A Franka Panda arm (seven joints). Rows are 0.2 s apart.
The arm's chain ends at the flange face. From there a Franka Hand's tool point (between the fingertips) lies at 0.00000 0.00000 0.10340 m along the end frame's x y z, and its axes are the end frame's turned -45 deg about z.
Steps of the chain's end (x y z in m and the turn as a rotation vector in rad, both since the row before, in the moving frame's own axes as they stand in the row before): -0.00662 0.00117 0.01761 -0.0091 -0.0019 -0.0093; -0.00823 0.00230 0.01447 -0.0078 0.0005 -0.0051; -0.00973 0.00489 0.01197 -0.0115 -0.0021 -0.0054; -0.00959 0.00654 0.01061 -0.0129 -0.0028 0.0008
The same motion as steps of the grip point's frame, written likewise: -0.00631 -0.00332 0.01761 -0.0051 -0.0078 -0.0093; -0.00798 -0.00358 0.01447 -0.0059 -0.0052 -0.0051; -0.01133 -0.00273 0.01196 -0.0066 -0.0096 -0.0054; -0.01255 -0.00142 0.01060 -0.0071 -0.0111 0.0008
